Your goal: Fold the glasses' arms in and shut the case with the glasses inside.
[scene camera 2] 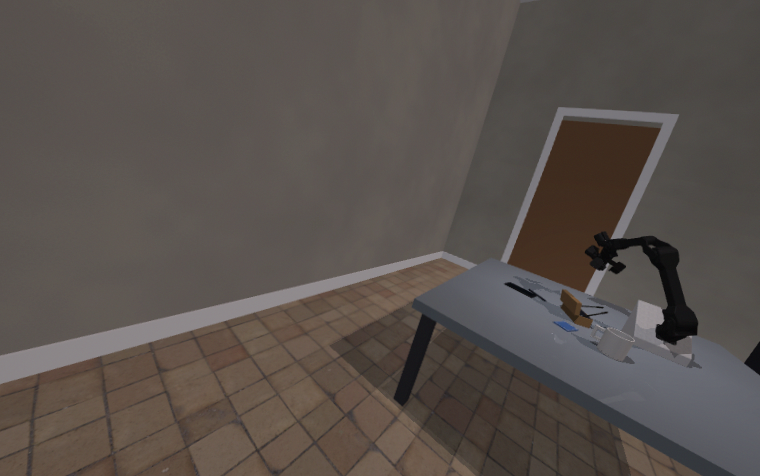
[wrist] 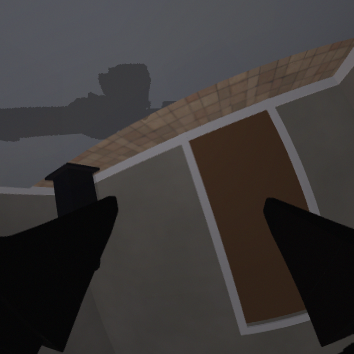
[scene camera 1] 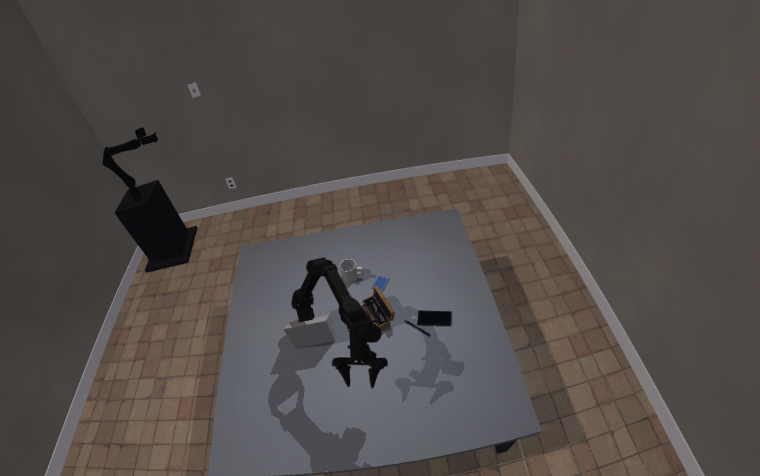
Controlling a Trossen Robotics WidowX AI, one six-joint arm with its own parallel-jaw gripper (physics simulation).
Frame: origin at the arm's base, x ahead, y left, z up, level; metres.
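Seen in the pictures: gripper, fingertip midpoint: (wrist: 191,204) (scene camera 1: 360,387); arm's base, origin of the base link: (scene camera 2: 666,334) (scene camera 1: 306,319).
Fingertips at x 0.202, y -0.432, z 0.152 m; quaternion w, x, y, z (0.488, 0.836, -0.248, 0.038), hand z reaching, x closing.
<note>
Offsets run from my fingertips to a thing's top centre. "*": to the spot under its first point. Level surfaces: height alone.
The tan case @(* 0.140 m down, 0.152 m ahead, 0.414 m left) (scene camera 1: 385,304) (scene camera 2: 570,306) stands open on the grey table @(0.237 m down) (scene camera 1: 263,269) (scene camera 2: 476,308), its lid raised. The dark glasses (scene camera 1: 376,311) (scene camera 2: 595,313) lie at the case's open side; in the scene camera 2 view their two thin arms stick out, unfolded, away from the lid. How the frame sits in the case is too small to tell. My gripper (scene camera 1: 360,386) (wrist: 191,204) is open and empty, high above the table and apart from the case. The case and glasses do not show in the wrist view.
A white mug @(* 0.225 m down, 0.014 m ahead, 0.729 m left) (scene camera 1: 348,270) (scene camera 2: 615,343) and a blue card-like item @(0.232 m down, 0.156 m ahead, 0.611 m left) (scene camera 1: 380,282) (scene camera 2: 565,326) are near the case. A black phone @(0.229 m down, 0.352 m ahead, 0.344 m left) (scene camera 1: 434,317) and a dark pen @(0.228 m down, 0.264 m ahead, 0.320 m left) (scene camera 1: 417,327) lie beyond the lid. A white block (scene camera 1: 310,333) stands by my base. A black pedestal (scene camera 1: 154,224) is off the table.
</note>
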